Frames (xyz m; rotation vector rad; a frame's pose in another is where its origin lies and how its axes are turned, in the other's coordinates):
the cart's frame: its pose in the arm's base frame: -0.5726 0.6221 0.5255 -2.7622 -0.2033 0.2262
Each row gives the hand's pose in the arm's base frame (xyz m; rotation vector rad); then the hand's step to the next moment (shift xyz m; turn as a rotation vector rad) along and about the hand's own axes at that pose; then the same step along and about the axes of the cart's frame.
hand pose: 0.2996 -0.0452 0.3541 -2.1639 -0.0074 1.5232
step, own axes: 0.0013 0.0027 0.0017 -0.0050 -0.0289 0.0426
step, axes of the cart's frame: -0.0016 0.0020 0.0023 -0.0249 -0.0427 0.0152
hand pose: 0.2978 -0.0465 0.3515 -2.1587 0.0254 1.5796
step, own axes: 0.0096 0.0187 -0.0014 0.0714 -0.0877 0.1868
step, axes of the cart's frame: -0.0013 0.0191 0.0089 -0.0779 -0.1386 0.1497
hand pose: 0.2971 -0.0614 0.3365 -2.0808 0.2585 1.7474
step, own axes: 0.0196 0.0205 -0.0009 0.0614 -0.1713 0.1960
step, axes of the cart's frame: -0.0032 0.0232 0.0161 -0.0456 -0.2169 0.1496
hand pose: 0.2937 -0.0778 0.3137 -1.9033 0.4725 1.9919
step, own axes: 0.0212 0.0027 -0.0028 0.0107 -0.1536 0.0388
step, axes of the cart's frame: 0.0026 0.0108 0.0184 0.0632 -0.1351 0.0545
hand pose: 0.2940 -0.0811 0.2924 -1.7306 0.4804 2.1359
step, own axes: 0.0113 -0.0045 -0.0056 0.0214 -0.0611 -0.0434
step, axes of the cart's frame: 0.0066 0.0032 0.0112 0.0706 -0.0135 0.0301
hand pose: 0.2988 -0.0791 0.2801 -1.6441 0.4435 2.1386
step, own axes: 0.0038 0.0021 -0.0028 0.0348 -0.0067 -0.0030
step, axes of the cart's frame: 0.0006 0.0041 0.0030 0.0041 0.0043 0.0351
